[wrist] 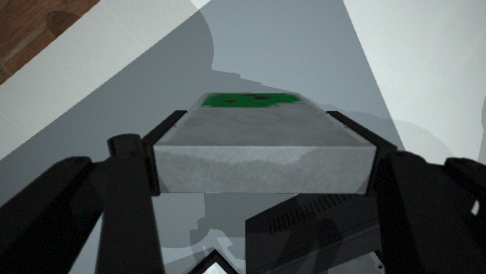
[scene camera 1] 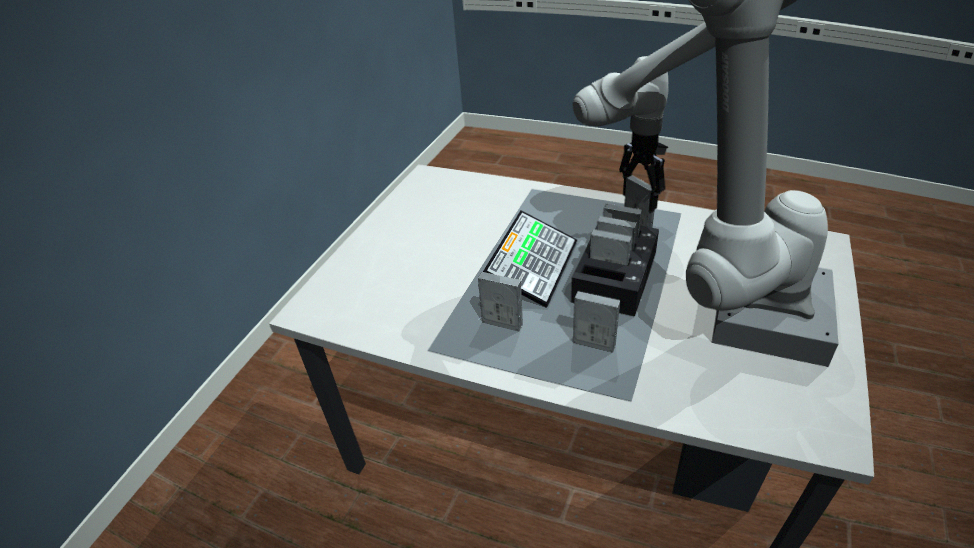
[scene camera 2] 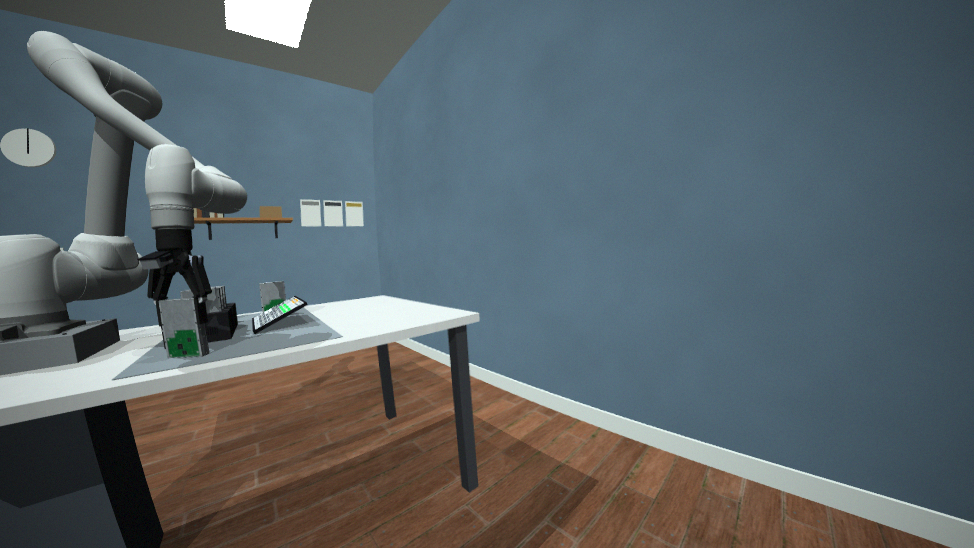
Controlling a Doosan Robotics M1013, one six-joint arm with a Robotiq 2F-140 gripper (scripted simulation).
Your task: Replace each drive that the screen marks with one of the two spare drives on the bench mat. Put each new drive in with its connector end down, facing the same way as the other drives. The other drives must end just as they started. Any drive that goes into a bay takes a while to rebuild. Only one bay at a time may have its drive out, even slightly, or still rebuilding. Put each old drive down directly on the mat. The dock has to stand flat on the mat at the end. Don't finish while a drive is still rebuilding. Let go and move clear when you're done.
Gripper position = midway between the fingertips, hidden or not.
Note:
In view: my gripper (scene camera 2: pixel 183 324), a drive (scene camera 1: pixel 637 194), a drive (scene camera 1: pixel 500 297), a drive (scene camera 1: pixel 610 247) and a grey mat (scene camera 1: pixel 543 349).
My gripper also shows in the wrist view (wrist: pixel 256 128) and in scene camera 1 (scene camera 1: pixel 639 201). The grey mat shows as well in the wrist view (wrist: pixel 320 57) and in scene camera 2 (scene camera 2: pixel 294 330).

